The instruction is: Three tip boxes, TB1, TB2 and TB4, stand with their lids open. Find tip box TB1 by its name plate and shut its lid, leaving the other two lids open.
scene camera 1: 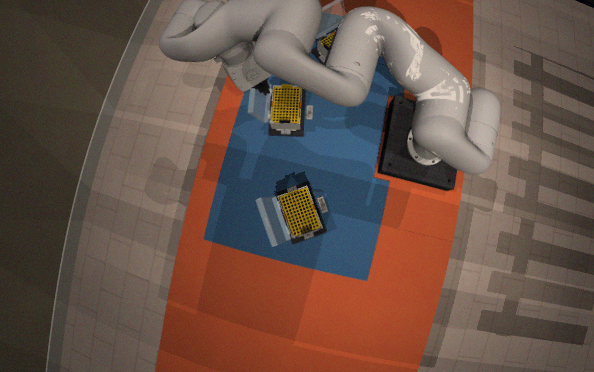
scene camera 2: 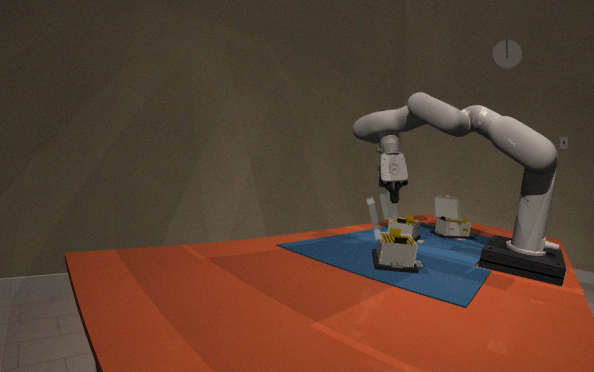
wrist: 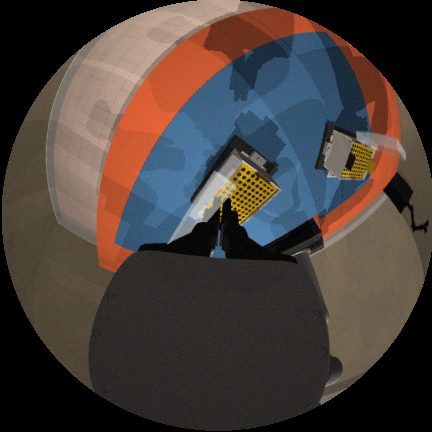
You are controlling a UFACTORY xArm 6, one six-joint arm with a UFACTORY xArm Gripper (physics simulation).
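Frame: origin at the arm's base, x ahead, y left, z up, level; centimetres.
Where they show: gripper, between the fingertips: [scene camera 1: 266, 90] [scene camera 2: 394, 203] [wrist: 220, 209]; arm's base, origin of its link: [scene camera 2: 525, 249] [wrist: 296, 254].
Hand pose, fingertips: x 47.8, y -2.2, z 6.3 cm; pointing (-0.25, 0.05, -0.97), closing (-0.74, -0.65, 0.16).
Each offset is from my fingertips to the top centre of the thing. "spot": to the spot under its first point. Level surfaces: height alone.
Tip box TB1 @[dx -5.4, dy +0.6, dz -3.9 cm] [scene camera 1: 286, 106] [scene camera 2: 407, 229] [wrist: 250, 190] holds yellow tips; its clear lid @[dx +1.2, dy +1.8, dz +3.9 cm] [scene camera 1: 258, 106] [scene camera 2: 387, 206] [wrist: 199, 207] stands open. Its name plate @[spot: dx -12.0, dy -0.6, dz -11.2 cm] [scene camera 1: 309, 112] is too small to read in scene camera 1. My gripper [scene camera 1: 262, 90] [scene camera 2: 395, 200] [wrist: 220, 209] is shut and empty, fingers down, beside the upper part of TB1's lid; whether they touch is unclear. TB2 [scene camera 1: 301, 212] [scene camera 2: 397, 252] [wrist: 348, 158] has its lid @[dx -10.7, dy +33.1, dz +4.0 cm] [scene camera 1: 273, 222] [scene camera 2: 373, 218] [wrist: 382, 142] open. TB4 [scene camera 1: 327, 41] [scene camera 2: 453, 228] is partly behind the arm in scene camera 1; its lid @[spot: dx -11.4, dy -30.1, dz -1.0 cm] [scene camera 2: 447, 207] is open.
The boxes stand on a blue mat @[dz -11.4 cm] [scene camera 1: 340, 150] [scene camera 2: 450, 285] [wrist: 310, 90] on the orange table @[dz -11.7 cm] [scene camera 1: 250, 300] [scene camera 2: 225, 310] [wrist: 165, 85]. The black robot base [scene camera 1: 395, 145] [scene camera 2: 520, 265] [wrist: 300, 237] stands beside the mat. The arm reaches over TB4 in scene camera 1.
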